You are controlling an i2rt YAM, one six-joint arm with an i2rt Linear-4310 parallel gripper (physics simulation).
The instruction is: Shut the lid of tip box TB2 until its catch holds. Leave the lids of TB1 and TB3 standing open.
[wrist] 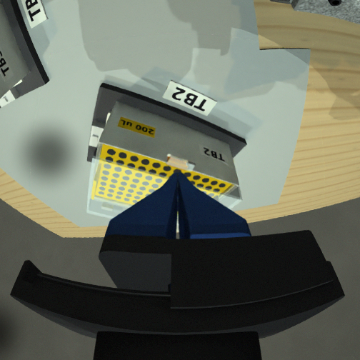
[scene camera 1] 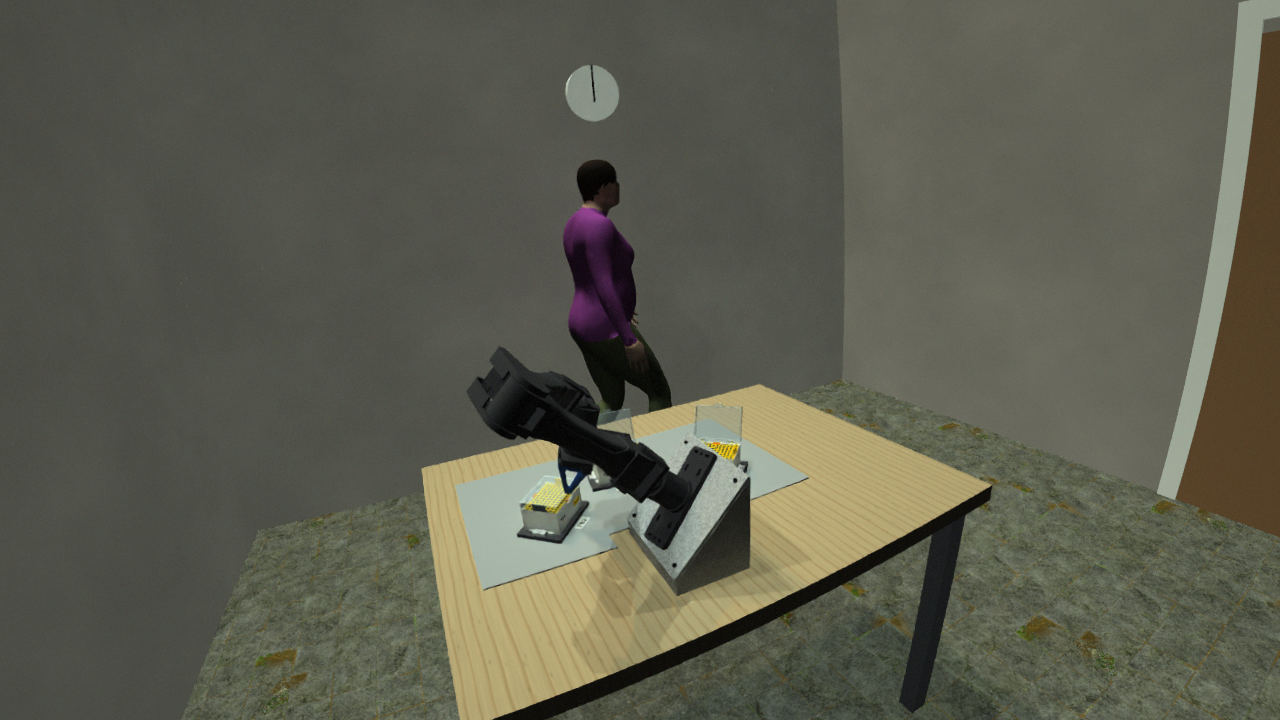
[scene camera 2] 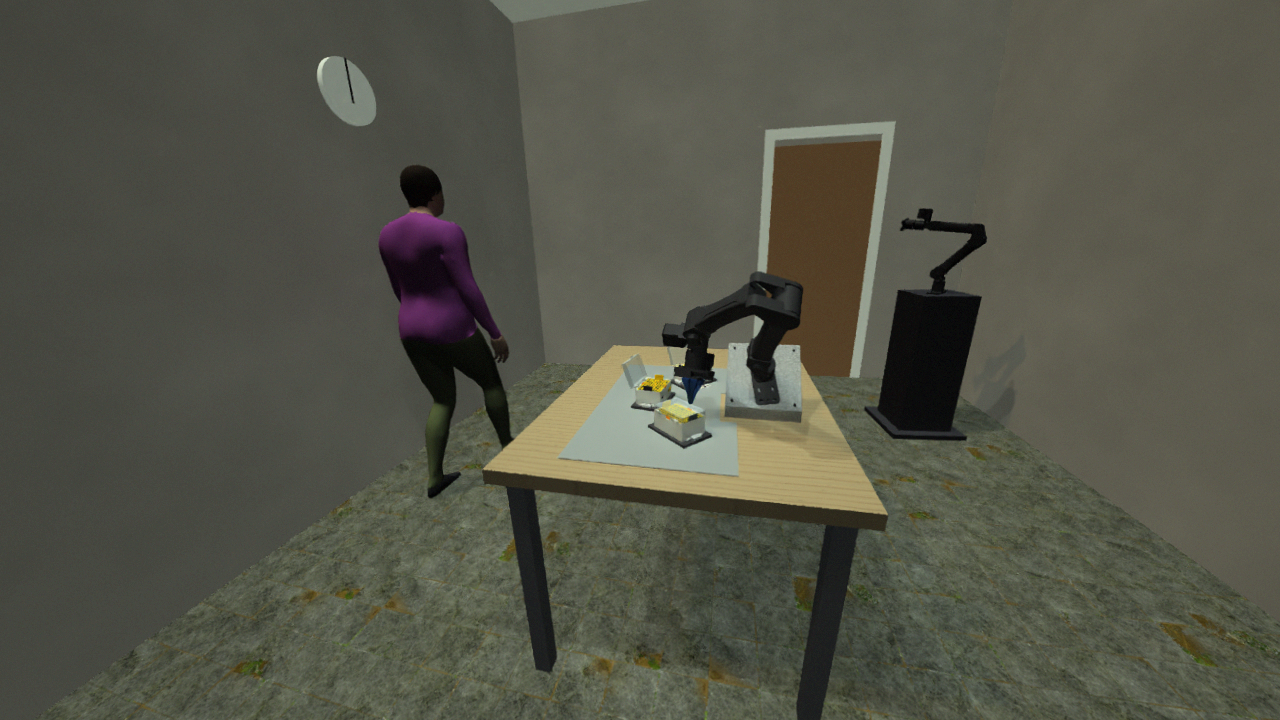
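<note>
Tip box TB2 holds yellow tips. Its clear lid lies down over them; the catch is at its front edge, and whether it holds I cannot tell. My gripper is shut and empty, its blue tips close above the lid's front edge beside the catch; contact is unclear. TB3 has its lid standing open. TB1 has its lid standing open too; the arm partly hides it in scene view 2.
The boxes stand on a grey mat on the wooden table. The arm's slanted metal base stands beside the mat. A person in purple is behind the table. Another arm stands on a black pedestal.
</note>
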